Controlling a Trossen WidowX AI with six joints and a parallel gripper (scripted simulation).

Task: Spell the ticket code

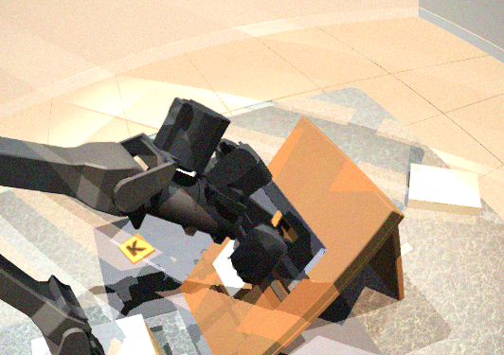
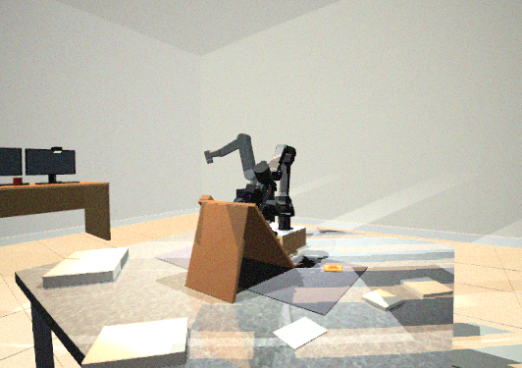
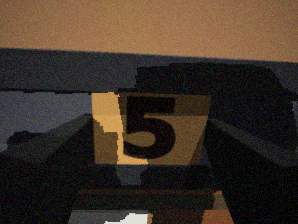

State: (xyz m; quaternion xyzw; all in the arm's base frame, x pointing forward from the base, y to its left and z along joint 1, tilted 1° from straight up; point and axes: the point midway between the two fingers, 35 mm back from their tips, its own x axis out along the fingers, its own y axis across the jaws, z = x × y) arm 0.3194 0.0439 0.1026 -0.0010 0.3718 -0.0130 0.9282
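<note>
Right now the white ticket is 60 mm behind my gripper tip, 40 mm to the left of it and 70 mm below it. From my gripper tip the other things lie so: 5 tile right at my gripper tip; dark mat 140 mm behind, 70 mm to the right, 170 mm below; white block 430 mm ahead, 50 mm to the left, 160 mm below.
</note>
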